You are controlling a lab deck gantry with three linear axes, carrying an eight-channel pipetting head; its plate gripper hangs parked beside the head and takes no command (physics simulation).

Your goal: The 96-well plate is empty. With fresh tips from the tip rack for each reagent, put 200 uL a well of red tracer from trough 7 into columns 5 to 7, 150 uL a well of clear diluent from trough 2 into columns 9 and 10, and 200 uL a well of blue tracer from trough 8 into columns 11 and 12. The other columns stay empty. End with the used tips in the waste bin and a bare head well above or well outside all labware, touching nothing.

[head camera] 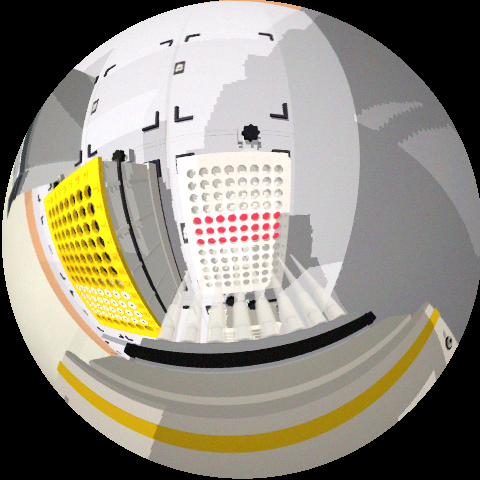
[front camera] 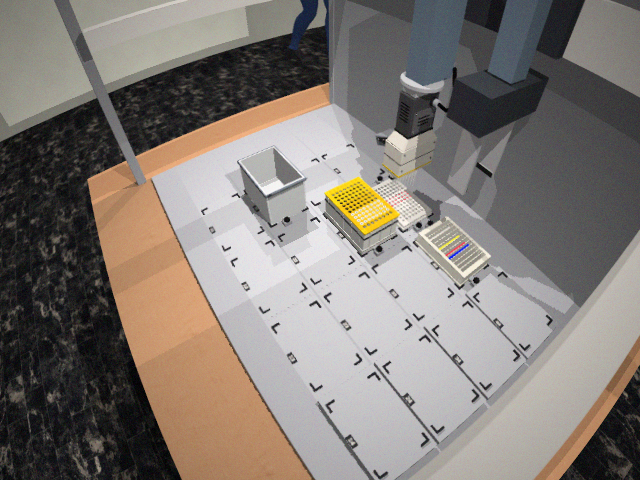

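Note:
The pipetting head [front camera: 408,152] hangs low over the 96-well plate [front camera: 405,204] [head camera: 235,200]. Pale tips [head camera: 265,310] hang from it in a row in the head view; their exact column and any liquid inside I cannot tell. Three neighbouring plate columns, 5 to 7, are red in all wells; the others show no colour. The yellow tip rack [front camera: 361,204] [head camera: 82,245] has dark empty holes and several columns of white tips. The trough block [front camera: 454,250] shows yellow, red and blue strips. The parked plate gripper [front camera: 484,169] hangs beside the head; its opening is unclear.
The grey open waste bin [front camera: 286,198] stands left of the tip rack in the front view. A dark carriage box [front camera: 496,100] hangs right of the head on its own blue column. Black corner marks and locating knobs dot the deck.

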